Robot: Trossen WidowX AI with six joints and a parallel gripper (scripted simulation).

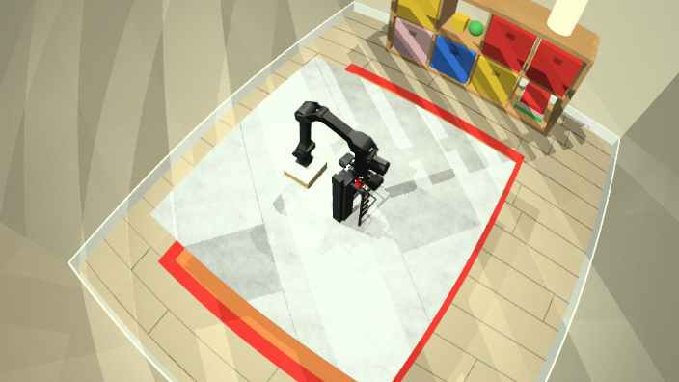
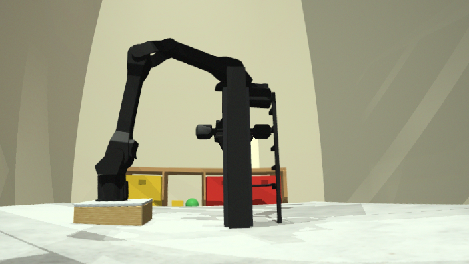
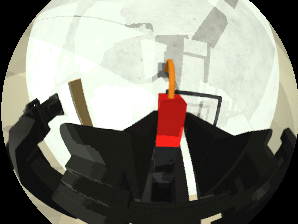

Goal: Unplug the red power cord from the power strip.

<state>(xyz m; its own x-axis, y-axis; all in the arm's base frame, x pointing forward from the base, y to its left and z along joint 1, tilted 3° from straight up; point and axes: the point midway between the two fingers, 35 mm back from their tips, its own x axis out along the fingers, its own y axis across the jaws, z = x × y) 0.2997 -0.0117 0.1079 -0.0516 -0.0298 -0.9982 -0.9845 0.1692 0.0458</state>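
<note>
Right now my gripper tip is 3 cm to the left of the red plug.
</note>
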